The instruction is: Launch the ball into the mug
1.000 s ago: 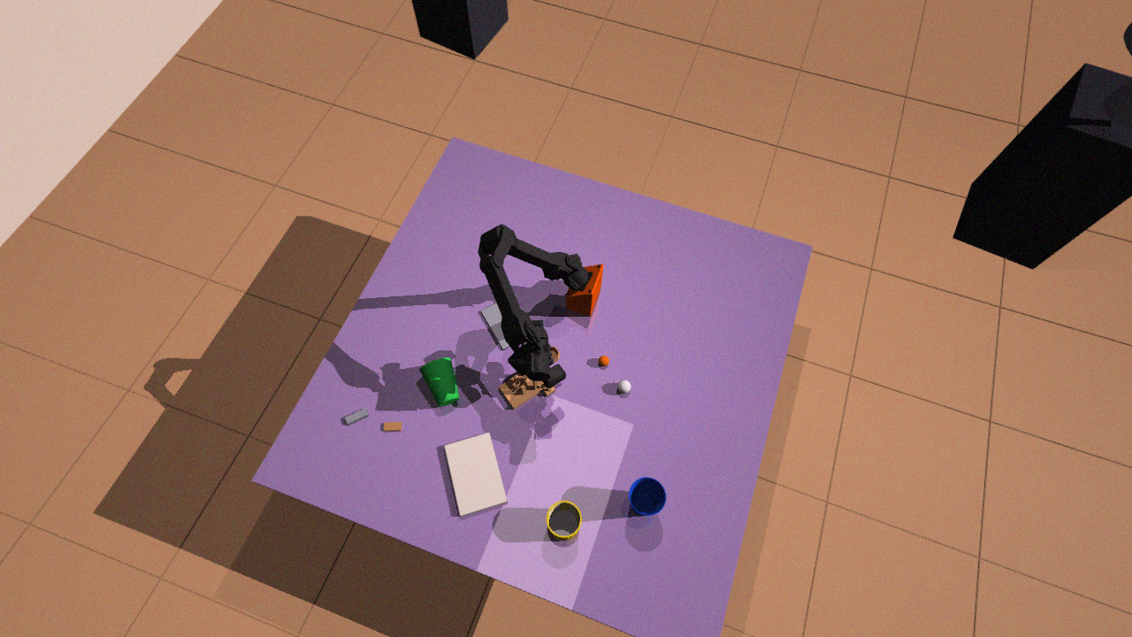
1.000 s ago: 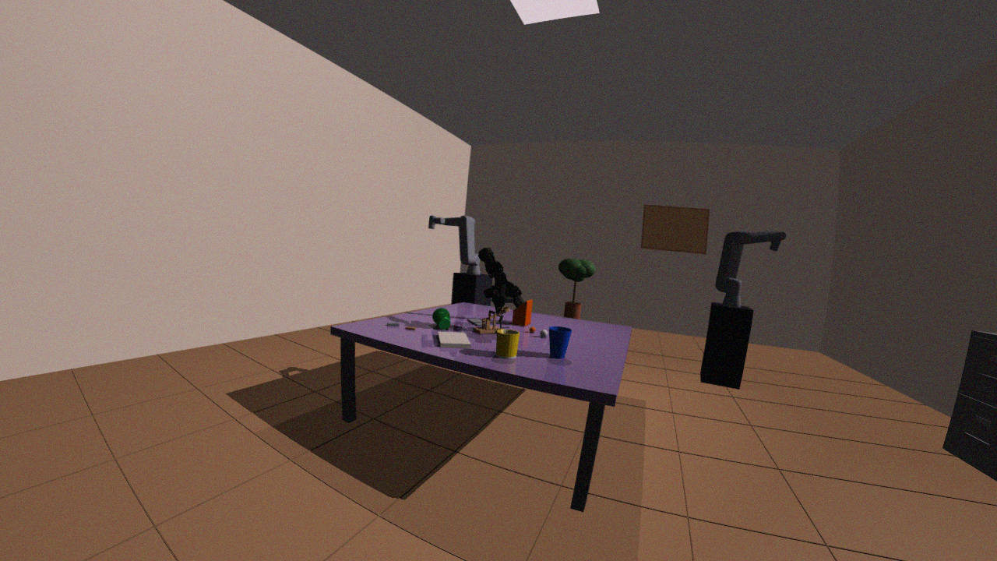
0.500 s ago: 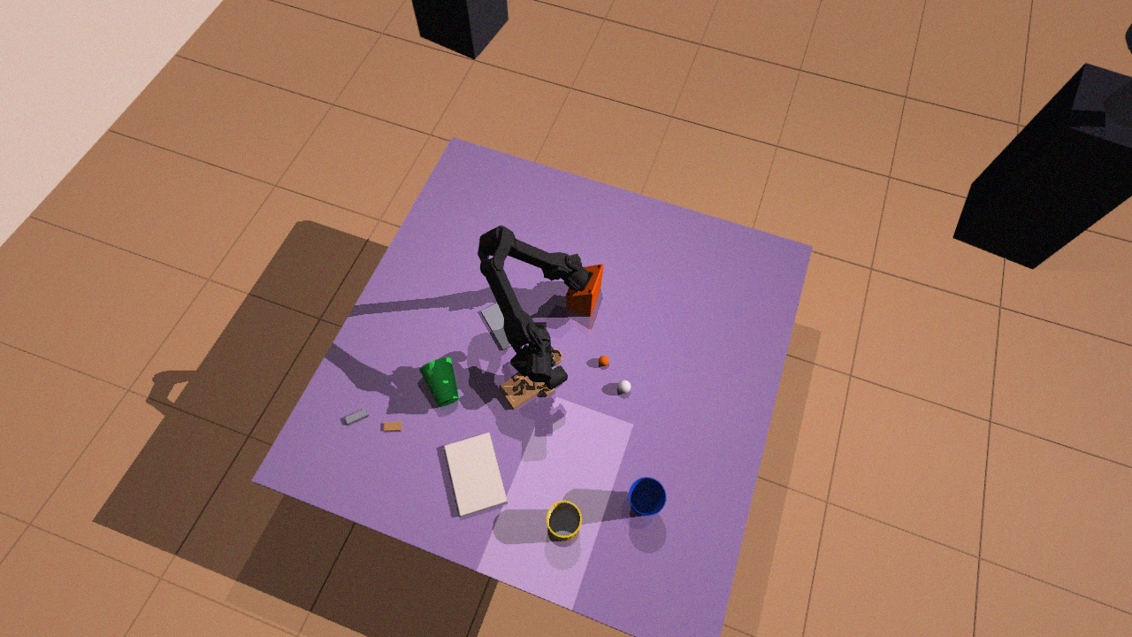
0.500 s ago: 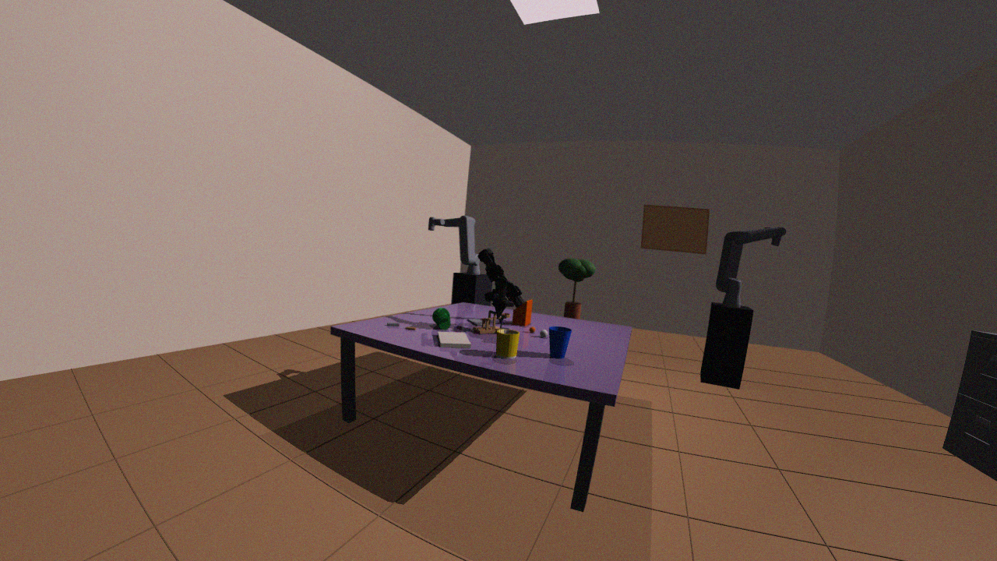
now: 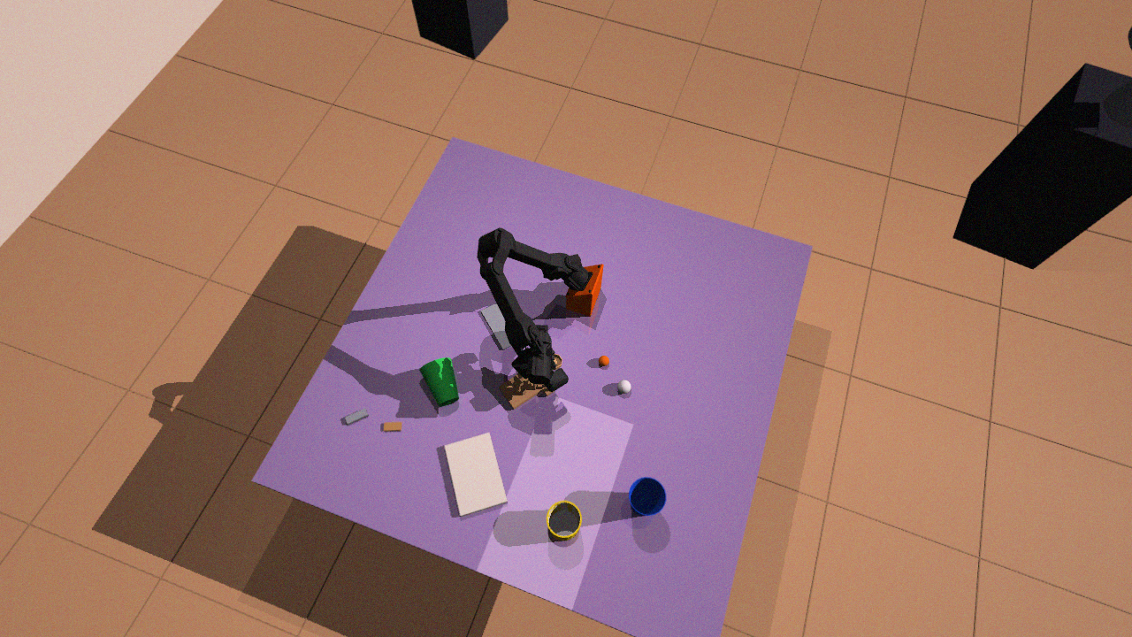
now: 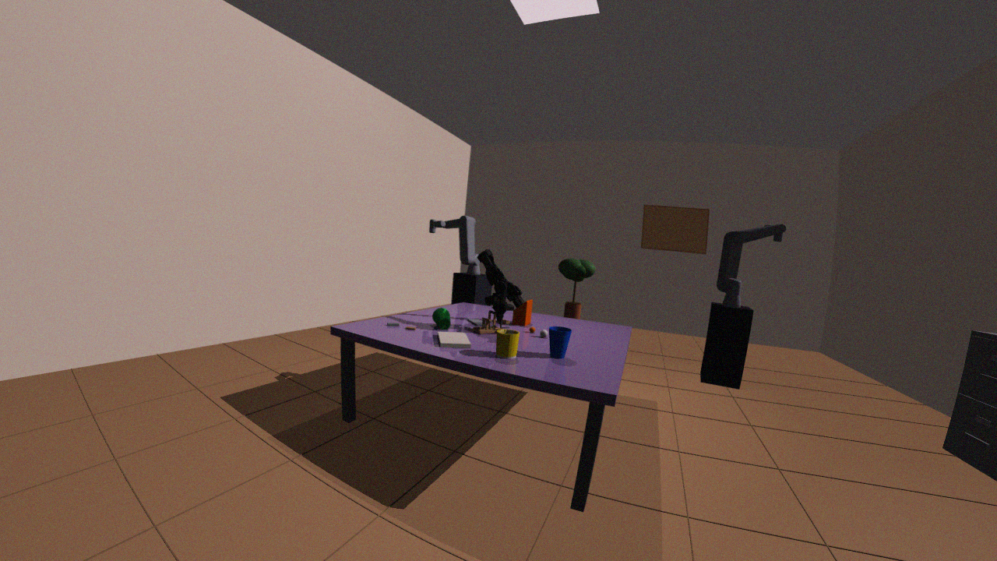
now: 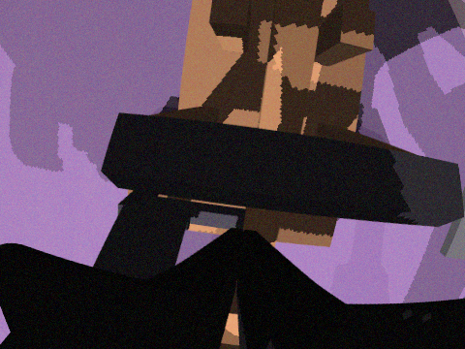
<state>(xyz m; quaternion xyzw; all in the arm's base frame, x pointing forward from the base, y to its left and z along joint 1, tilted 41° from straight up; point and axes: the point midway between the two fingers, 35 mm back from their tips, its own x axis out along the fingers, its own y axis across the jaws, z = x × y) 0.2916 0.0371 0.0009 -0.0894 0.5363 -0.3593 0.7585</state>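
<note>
The tan wooden catapult is 10 mm to the left of my gripper tip and 10 mm ahead of it. From my gripper tip the other things lie so: grey slab: 190 mm to the right, 90 mm behind, 50 mm below; white ball: 230 mm to the left, 90 mm behind, 40 mm below; orange ball: 140 mm to the left, 130 mm behind, 40 mm below.
</note>
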